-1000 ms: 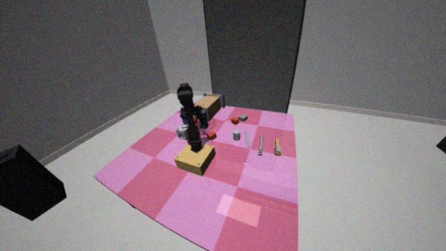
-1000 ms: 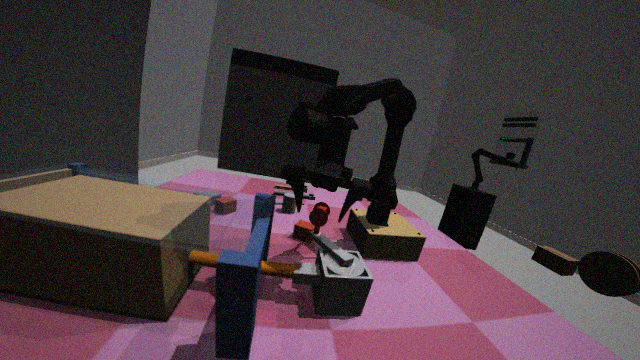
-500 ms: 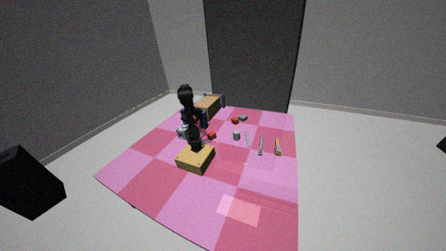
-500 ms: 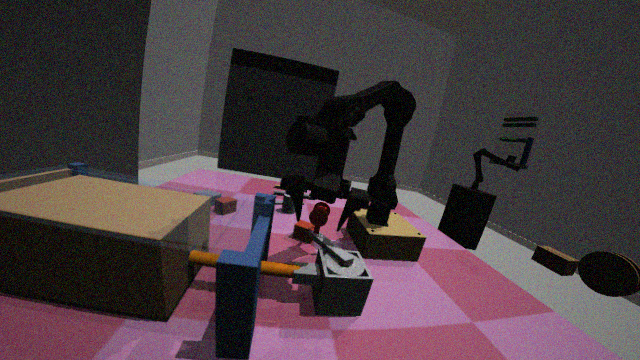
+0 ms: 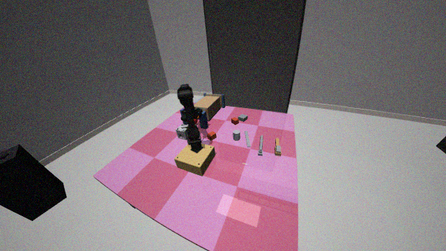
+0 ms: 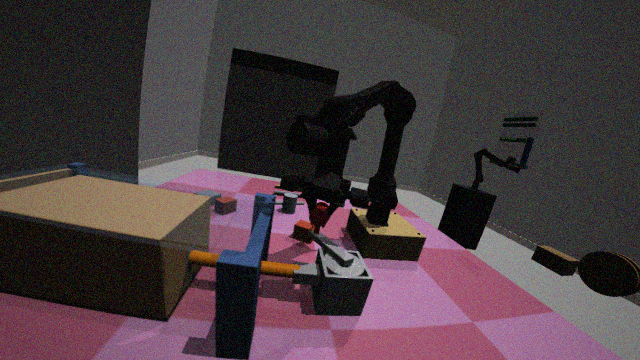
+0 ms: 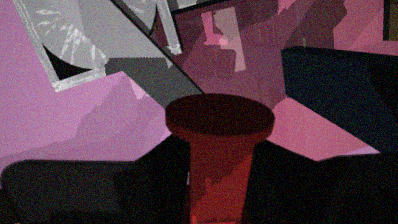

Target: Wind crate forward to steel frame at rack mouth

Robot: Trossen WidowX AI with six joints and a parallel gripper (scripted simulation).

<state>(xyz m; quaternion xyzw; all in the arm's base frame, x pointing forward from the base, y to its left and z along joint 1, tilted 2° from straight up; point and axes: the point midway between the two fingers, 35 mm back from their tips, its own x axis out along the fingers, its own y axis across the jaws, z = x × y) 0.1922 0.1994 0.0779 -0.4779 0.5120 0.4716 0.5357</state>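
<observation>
My gripper tip is now 10 mm below the red knob. From my gripper tip the other things lie so: red-knobbed winch handle: 30 mm to the left, 20 mm below, 20 mm behind; blue steel frame: 110 mm to the left, 90 mm ahead, 10 mm below; grey hand winch: 90 mm below, 80 mm behind, 70 mm to the left.
</observation>
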